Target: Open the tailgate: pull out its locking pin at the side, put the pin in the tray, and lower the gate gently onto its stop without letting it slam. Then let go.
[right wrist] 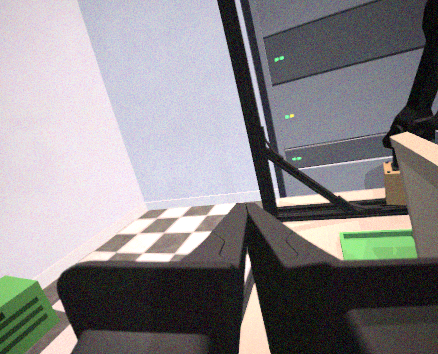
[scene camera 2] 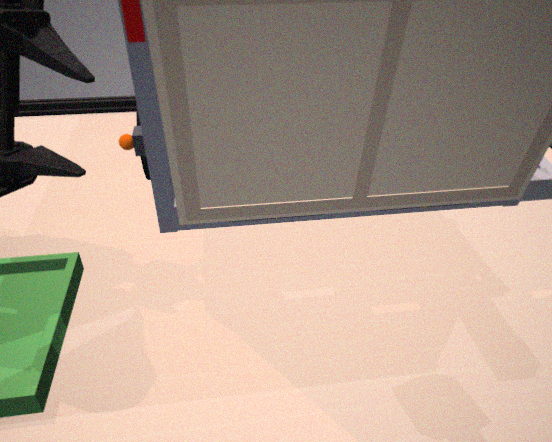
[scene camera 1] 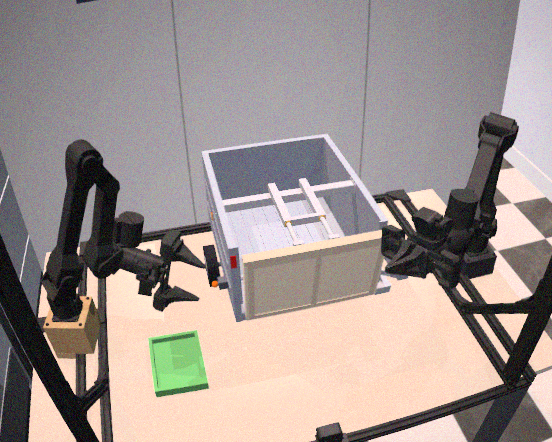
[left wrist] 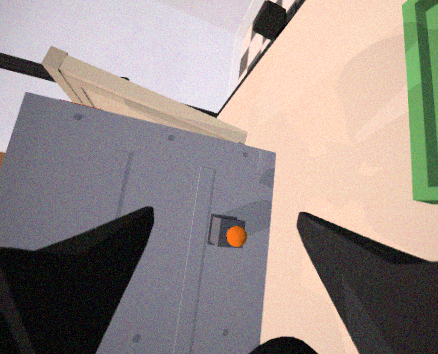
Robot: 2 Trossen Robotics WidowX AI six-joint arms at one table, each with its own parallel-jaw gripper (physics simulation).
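Frame: origin at the left arm's base, x left, y back, z up, level; centimetres.
Seen in the pictures: left gripper, between the fingertips: [scene camera 2: 87,129] [scene camera 1: 202,283] [left wrist: 226,216]; right gripper, between the fingertips: [right wrist: 244,211] [scene camera 1: 386,270]; left arm's base, origin of its link: [scene camera 1: 67,311]; right arm's base, origin of its link: [scene camera 1: 473,247].
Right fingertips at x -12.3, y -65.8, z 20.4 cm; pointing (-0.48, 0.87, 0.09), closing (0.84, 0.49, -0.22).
Observation:
Offsets run from my right fingertips to a thing's top centre. "spot": to the spot under its first point.
The tailgate [scene camera 1: 345,270] [scene camera 2: 280,110] [left wrist: 155,101] [right wrist: 422,200] is a beige panel standing upright across the grey truck bed's end. The locking pin's orange ball [scene camera 1: 214,284] [scene camera 2: 126,142] [left wrist: 236,236] sticks out of a dark block low on the bed's side; its shaft is hidden. My left gripper [scene camera 1: 201,282] [scene camera 2: 89,126] [left wrist: 226,216] is open and empty, its fingers pointing at the ball from a short distance, one tip on each side of it in the left wrist view. The green tray @(dy +41.1, dx +5.6, dz -29.1 cm) [scene camera 1: 181,389] [scene camera 2: 60,330] [left wrist: 424,194] holds no pin. My right gripper [scene camera 1: 388,270] [right wrist: 244,211] is shut and empty beside the gate's right end.
A black wheel @(dy +33.9, dx +33.0, dz -20.9 cm) [scene camera 1: 211,264] sits on the bed's side behind the pin. The grey bed wall [scene camera 1: 216,200] [left wrist: 160,250] rises beside the left gripper. White slide rails @(spot: dy +17.0, dx +24.5, dz -2.4 cm) [scene camera 1: 280,204] lie inside the bed. Black frame bars [scene camera 1: 422,405] edge the table.

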